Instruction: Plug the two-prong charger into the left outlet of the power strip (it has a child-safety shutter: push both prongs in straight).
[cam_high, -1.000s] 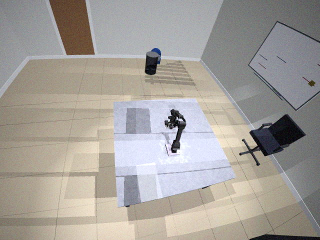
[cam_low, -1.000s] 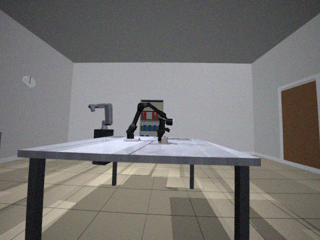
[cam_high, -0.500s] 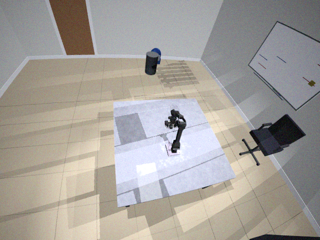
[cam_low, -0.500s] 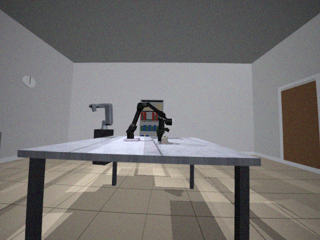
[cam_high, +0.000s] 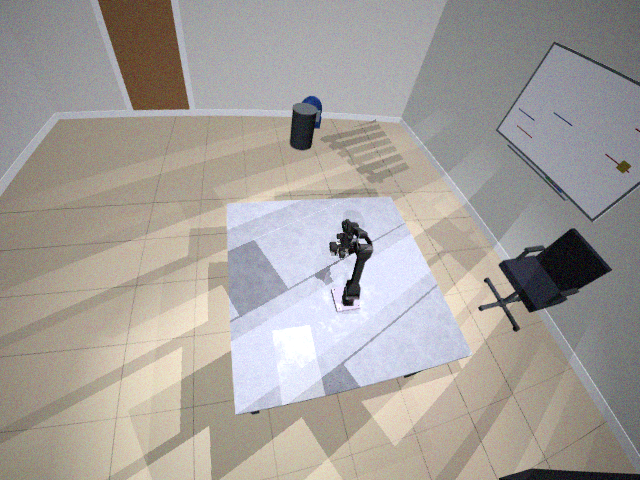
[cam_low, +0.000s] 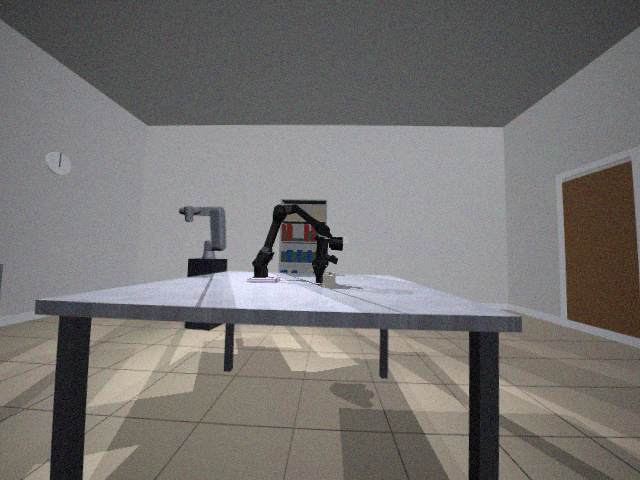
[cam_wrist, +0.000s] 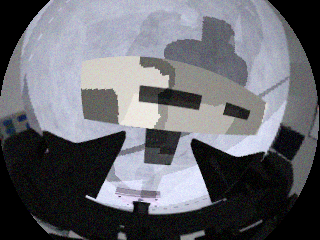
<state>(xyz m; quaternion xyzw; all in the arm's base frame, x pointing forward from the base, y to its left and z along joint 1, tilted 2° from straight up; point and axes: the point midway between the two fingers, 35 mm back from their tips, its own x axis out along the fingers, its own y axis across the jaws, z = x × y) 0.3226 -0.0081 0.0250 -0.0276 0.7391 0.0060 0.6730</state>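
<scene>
My gripper tip is now 20 mm short of the charger and 10 mm below it.
</scene>
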